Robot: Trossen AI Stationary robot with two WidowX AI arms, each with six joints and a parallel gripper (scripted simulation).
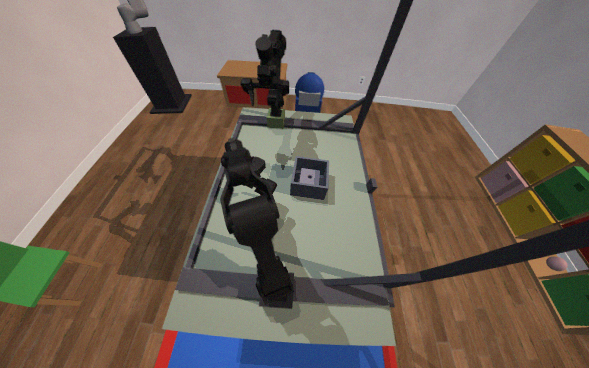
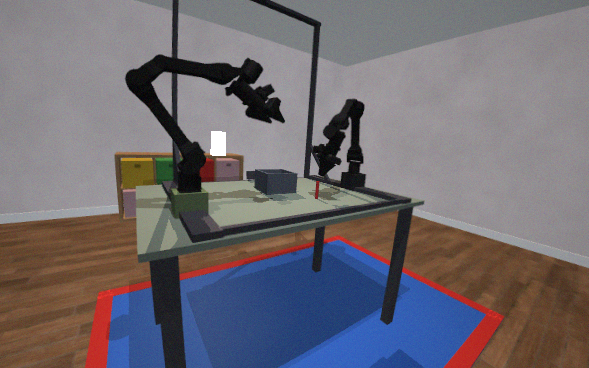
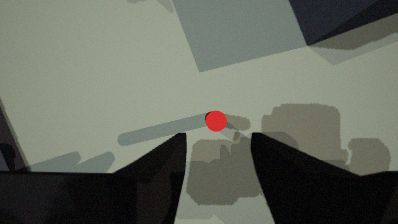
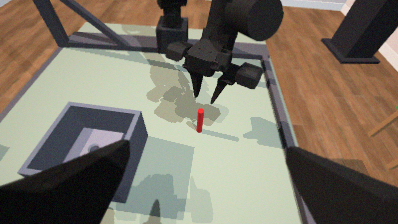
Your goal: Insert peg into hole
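My left gripper is now 10 mm past the red peg, 20 mm to the left of it and 100 mm above it. Round my left hand: pale plate (230 mm behind, 90 mm to the right, 90 mm below); box (230 mm behind, 90 mm to the right, 110 mm below).
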